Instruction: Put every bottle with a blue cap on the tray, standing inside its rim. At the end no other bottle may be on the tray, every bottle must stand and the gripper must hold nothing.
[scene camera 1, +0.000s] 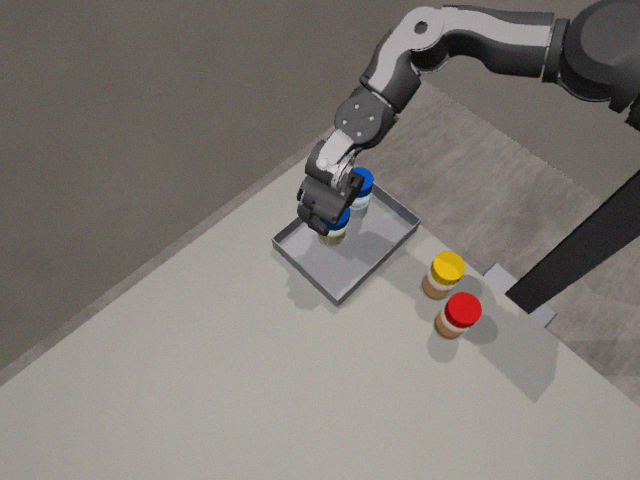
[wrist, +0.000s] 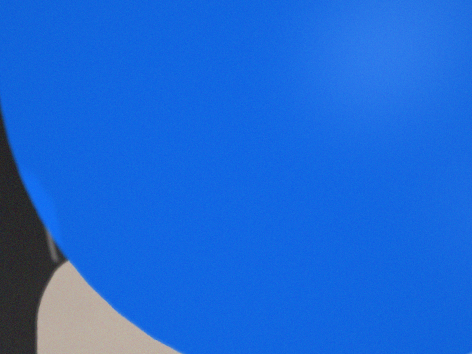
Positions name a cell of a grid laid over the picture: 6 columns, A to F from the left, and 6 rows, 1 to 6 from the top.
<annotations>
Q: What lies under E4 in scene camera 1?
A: A red-capped bottle.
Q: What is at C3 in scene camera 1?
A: My gripper.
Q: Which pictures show the grey tray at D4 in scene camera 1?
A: Scene camera 1 only.
</annotations>
